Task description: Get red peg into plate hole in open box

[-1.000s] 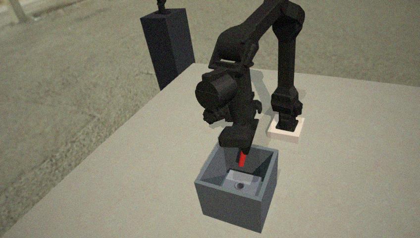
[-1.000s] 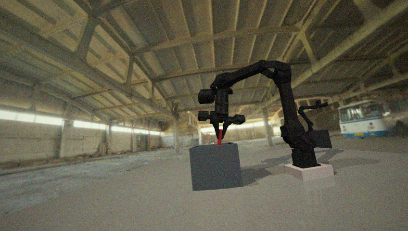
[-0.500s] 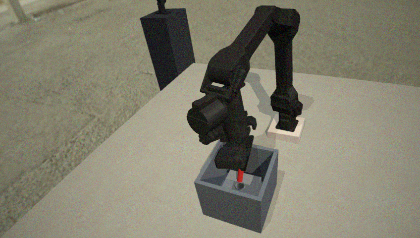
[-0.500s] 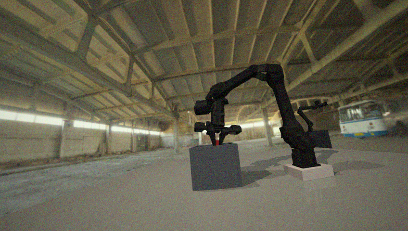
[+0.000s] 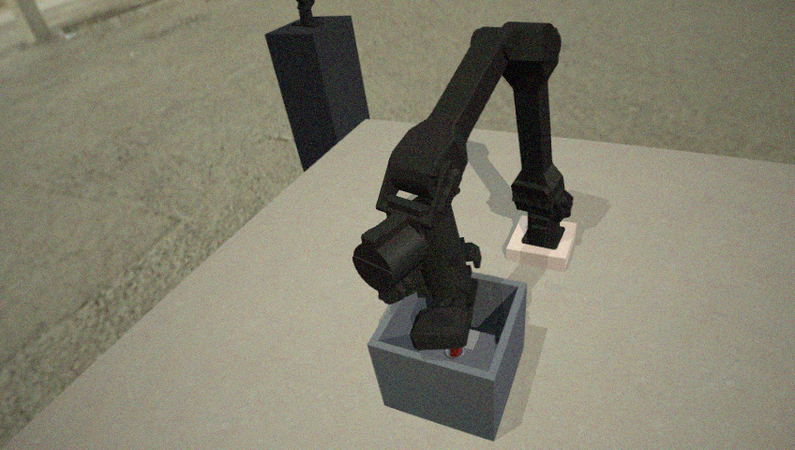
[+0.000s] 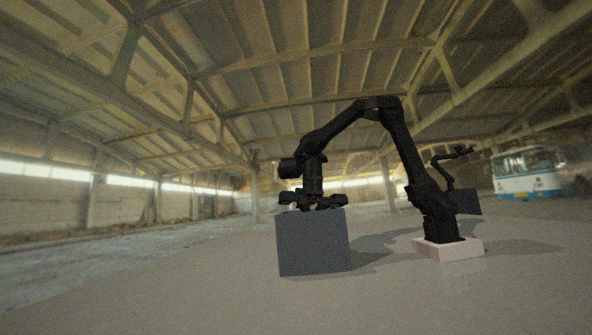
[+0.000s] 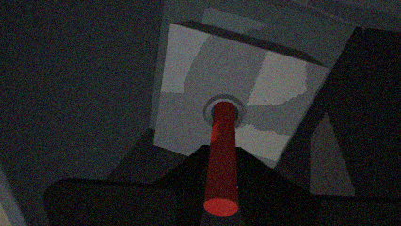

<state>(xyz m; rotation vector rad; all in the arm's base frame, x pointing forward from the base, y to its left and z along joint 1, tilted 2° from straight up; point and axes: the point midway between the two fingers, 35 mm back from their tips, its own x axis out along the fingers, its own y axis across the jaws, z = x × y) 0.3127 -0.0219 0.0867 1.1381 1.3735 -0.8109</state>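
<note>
Right now my gripper tip is 10 mm to the left of the red peg. From my gripper tip the other things lie so: pale plate 40 mm below, 10 mm to the right, 10 mm ahead.
</note>
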